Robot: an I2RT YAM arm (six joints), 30 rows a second.
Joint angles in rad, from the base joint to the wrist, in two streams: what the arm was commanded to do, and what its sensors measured. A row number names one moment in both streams.
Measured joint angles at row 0:
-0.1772, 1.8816, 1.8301, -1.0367, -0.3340, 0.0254
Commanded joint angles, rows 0 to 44:
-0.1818, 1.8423, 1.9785, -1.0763, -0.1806, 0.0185
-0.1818, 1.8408, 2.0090, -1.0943, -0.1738, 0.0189
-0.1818, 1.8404, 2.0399, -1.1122, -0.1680, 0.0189
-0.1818, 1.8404, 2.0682, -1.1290, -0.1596, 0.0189
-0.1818, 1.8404, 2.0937, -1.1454, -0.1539, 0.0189
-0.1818, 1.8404, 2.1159, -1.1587, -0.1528, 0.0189
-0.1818, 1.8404, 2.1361, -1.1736, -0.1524, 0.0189
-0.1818, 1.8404, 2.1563, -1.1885, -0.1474, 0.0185
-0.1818, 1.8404, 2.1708, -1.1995, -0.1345, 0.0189
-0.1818, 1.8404, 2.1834, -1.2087, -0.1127, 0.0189
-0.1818, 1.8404, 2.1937, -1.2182, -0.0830, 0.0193
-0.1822, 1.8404, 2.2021, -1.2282, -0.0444, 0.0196
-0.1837, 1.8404, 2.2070, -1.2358, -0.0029, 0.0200
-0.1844, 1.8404, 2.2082, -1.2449, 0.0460, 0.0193
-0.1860, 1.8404, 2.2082, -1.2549, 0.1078, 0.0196
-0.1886, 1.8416, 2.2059, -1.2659, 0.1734, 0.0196
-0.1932, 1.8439, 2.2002, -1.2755, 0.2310, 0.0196
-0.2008, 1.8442, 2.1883, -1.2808, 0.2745, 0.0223
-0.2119, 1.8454, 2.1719, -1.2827, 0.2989, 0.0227
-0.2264, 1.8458, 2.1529, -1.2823, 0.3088, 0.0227
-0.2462, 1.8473, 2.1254, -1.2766, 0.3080, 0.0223
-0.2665, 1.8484, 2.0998, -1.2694, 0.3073, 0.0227
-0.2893, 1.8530, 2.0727, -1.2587, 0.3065, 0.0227
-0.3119, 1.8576, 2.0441, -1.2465, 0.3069, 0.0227
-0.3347, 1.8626, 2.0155, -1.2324, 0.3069, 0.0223
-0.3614, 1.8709, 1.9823, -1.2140, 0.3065, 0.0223
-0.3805, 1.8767, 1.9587, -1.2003, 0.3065, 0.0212
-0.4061, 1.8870, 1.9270, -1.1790, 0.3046, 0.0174
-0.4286, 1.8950, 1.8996, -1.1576, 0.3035, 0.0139
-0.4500, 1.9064, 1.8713, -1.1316, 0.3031, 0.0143
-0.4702, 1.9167, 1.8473, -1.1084, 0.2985, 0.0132
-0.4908, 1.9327, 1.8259, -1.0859, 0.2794, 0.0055
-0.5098, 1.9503, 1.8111, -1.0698, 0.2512, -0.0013
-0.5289, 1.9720, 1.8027, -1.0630, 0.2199, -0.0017
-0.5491, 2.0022, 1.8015, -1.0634, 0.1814, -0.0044
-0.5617, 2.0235, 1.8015, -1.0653, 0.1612, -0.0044
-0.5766, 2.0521, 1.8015, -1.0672, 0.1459, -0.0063
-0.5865, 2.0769, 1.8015, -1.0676, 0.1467, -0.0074
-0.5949, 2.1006, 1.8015, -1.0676, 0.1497, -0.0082
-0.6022, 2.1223, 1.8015, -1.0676, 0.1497, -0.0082
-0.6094, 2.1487, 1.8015, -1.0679, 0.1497, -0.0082
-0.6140, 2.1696, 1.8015, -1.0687, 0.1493, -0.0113
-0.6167, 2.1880, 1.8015, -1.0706, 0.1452, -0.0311
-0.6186, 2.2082, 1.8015, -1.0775, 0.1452, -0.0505
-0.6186, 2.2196, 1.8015, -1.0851, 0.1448, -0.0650
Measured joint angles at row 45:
-0.6159, 2.1838, 1.8091, -1.0756, 0.1711, -0.0166
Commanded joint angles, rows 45 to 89:
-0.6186, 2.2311, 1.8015, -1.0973, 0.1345, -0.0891
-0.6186, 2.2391, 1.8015, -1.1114, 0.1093, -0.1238
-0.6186, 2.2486, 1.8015, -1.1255, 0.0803, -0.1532
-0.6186, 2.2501, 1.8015, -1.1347, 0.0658, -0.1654
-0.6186, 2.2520, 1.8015, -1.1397, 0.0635, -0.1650
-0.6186, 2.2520, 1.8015, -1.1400, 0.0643, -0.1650
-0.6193, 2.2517, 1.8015, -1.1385, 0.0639, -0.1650
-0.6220, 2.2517, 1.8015, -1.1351, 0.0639, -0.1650
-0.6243, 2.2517, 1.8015, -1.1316, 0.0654, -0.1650
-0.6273, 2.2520, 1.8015, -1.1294, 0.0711, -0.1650
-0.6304, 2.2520, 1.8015, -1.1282, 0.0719, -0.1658
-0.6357, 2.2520, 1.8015, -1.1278, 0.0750, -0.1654
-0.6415, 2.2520, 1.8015, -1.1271, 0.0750, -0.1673
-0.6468, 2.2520, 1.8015, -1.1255, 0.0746, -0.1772
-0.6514, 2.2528, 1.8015, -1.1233, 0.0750, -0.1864
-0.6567, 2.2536, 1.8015, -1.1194, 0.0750, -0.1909
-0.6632, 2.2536, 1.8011, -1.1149, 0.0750, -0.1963
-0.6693, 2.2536, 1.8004, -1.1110, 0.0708, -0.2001
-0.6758, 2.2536, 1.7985, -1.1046, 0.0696, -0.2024
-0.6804, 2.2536, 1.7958, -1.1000, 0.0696, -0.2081
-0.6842, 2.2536, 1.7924, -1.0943, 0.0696, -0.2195
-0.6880, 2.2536, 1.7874, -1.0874, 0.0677, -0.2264
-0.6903, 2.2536, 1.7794, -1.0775, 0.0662, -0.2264
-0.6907, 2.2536, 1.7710, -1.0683, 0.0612, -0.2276
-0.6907, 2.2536, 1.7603, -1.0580, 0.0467, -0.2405
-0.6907, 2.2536, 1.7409, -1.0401, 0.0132, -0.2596
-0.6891, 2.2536, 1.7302, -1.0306, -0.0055, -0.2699
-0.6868, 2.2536, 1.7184, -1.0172, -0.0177, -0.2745
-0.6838, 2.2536, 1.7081, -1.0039, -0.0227, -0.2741
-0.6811, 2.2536, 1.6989, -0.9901, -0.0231, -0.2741
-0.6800, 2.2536, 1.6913, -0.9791, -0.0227, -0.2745
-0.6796, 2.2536, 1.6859, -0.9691, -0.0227, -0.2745
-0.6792, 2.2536, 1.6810, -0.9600, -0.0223, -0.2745
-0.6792, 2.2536, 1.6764, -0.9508, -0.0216, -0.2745
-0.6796, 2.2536, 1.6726, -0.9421, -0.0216, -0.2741
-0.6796, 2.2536, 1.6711, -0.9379, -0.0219, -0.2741
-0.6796, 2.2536, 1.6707, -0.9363, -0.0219, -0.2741
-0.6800, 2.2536, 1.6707, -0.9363, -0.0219, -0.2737
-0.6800, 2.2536, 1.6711, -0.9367, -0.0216, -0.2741
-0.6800, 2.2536, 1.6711, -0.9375, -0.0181, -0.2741
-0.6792, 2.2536, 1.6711, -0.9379, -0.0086, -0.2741
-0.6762, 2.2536, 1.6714, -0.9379, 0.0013, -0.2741
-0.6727, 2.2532, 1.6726, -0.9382, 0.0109, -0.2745
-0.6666, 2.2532, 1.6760, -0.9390, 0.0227, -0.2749
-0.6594, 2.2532, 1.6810, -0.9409, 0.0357, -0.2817
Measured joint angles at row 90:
-0.6857, 2.2349, 1.7058, -0.9432, 0.0044, -0.2607
